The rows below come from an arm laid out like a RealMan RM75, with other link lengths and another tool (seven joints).
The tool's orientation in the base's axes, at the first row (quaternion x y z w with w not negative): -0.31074 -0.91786 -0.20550 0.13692
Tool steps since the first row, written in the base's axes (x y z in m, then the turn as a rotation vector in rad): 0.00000 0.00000 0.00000 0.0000 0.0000 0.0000; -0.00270 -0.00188 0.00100 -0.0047 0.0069 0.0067; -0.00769 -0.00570 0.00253 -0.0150 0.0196 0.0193; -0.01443 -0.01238 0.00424 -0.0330 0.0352 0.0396; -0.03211 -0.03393 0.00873 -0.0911 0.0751 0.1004; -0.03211 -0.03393 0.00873 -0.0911 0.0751 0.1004; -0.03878 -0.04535 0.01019 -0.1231 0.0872 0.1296; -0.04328 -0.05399 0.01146 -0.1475 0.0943 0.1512; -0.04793 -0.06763 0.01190 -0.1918 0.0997 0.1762
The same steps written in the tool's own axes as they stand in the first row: 0.00000 0.00000 0.00000 0.0000 0.0000 0.0000; 0.00149 -0.00276 -0.00141 0.0097 0.0040 -0.0021; 0.00394 -0.00820 -0.00391 0.0289 0.0104 -0.0060; 0.00634 -0.01675 -0.00766 0.0585 0.0163 -0.0144; 0.01057 -0.04208 -0.01938 0.1468 0.0265 -0.0422; 0.01057 -0.04208 -0.01938 0.1468 0.0265 -0.0422; 0.01038 -0.05409 -0.02512 0.1887 0.0237 -0.0583; 0.00988 -0.06278 -0.02967 0.2193 0.0199 -0.0709; 0.00662 -0.07542 -0.03579 0.2656 0.0033 -0.0849
